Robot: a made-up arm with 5 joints.
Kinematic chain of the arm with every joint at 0, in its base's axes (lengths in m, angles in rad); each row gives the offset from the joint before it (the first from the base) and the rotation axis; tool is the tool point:
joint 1: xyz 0 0 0.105 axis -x
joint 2: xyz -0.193 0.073 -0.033 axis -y
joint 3: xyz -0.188 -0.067 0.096 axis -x
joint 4: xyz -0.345 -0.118 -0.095 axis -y
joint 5: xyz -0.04 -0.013 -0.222 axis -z
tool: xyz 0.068 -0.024 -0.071
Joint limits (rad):
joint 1: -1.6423..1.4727
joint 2: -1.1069..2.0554
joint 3: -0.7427..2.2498
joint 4: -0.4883..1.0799
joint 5: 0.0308..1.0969
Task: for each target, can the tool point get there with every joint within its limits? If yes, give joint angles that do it. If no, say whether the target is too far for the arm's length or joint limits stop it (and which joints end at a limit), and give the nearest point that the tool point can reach.
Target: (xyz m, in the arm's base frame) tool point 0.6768 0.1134 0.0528
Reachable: no: joint limits stop it (at a limit: joint 2, joint 5) | nearest point 0.3482 0.2962 -0.0314 | short by 0.385 m
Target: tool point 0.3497 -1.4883 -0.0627
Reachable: no: too far | nearest point 0.0383 -0.7952 0.0154 | short by 0.764 m
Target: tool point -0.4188 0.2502 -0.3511
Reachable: yes | joints -1.1564 1.7341 1.5305 0.8079 1.0100
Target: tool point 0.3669 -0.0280 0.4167
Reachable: no: joint limits stop it (at a limit: joint 1, joint 2, joint 5) | nearest point 0.2133 -0.2645 0.2602 | short by 0.323 m
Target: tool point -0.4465 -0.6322 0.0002
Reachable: yes | joints 1.1032 0.6873 0.0210 -0.1109 0.6029
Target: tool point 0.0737 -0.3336 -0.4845
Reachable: yes | joints 0.4116 1.4852 -0.2964 -0.2672 0.7309
